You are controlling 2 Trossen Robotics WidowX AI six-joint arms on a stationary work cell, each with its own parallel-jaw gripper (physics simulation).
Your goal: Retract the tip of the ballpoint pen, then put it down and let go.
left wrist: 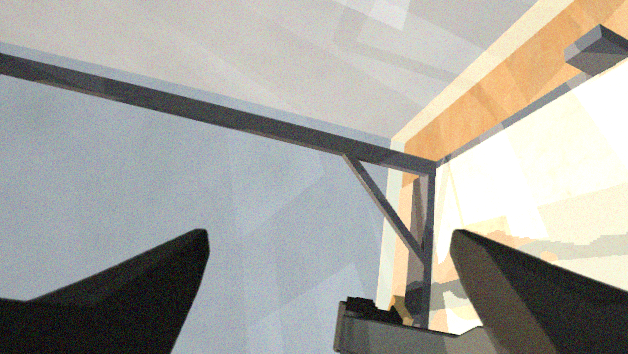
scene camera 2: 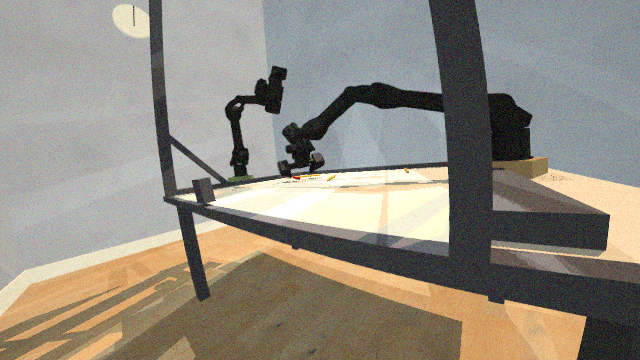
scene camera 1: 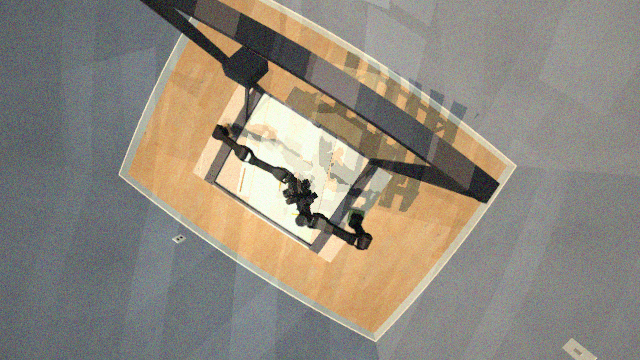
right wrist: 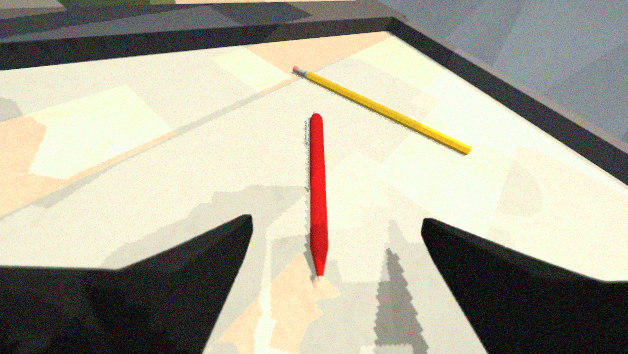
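Pixels of known places: left gripper, between the fingertips: (left wrist: 330,241) (scene camera 2: 276,82) (scene camera 1: 293,180); right gripper, between the fingertips: (scene camera 2: 300,175) (right wrist: 336,224); left arm's base, origin of its link: (scene camera 2: 240,176) (scene camera 1: 356,217); right arm's base, origin of its link: (scene camera 2: 509,159) (scene camera 1: 224,132).
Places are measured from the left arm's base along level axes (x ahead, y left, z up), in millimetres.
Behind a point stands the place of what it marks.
Observation:
The red ballpoint pen (right wrist: 318,185) @(x 366, y -42, z -28 mm) (scene camera 2: 296,178) @(x 366, y -53, z -34 mm) lies flat on the white table top (right wrist: 475,225) @(x 461, y 15, z -38 mm) (scene camera 2: 345,215) @(x 698, y -620, z -38 mm). In the right wrist view its pointed end faces the bottom of the picture and its rounded end faces away; whether the tip is out is hard to tell there. My right gripper (right wrist: 336,224) @(x 391, y -60, z -19 mm) (scene camera 2: 300,167) @(x 391, y -60, z -19 mm) is open and empty, low above the table, with the pen's pointed half between the lines of its fingers but below them. My left gripper (left wrist: 330,241) @(x 405, y -218, z 332 mm) (scene camera 2: 283,90) @(x 405, y -218, z 332 mm) is open and empty, raised high above the table. The arms hide the pen in scene camera 1.
A yellow pencil (right wrist: 387,112) @(x 360, y 72, z -33 mm) with a pink eraser lies slantwise beyond the pen. Another yellow object (scene camera 2: 331,178) @(x 563, y -172, z -35 mm) lies nearby, and an orange stick (scene camera 1: 242,180) @(x 826, y -73, z -33 mm) lies farther off. Dark frame rails (right wrist: 500,85) @(x 433, y 214, z -24 mm) edge the table. In scene camera 1 the two grippers overlap.

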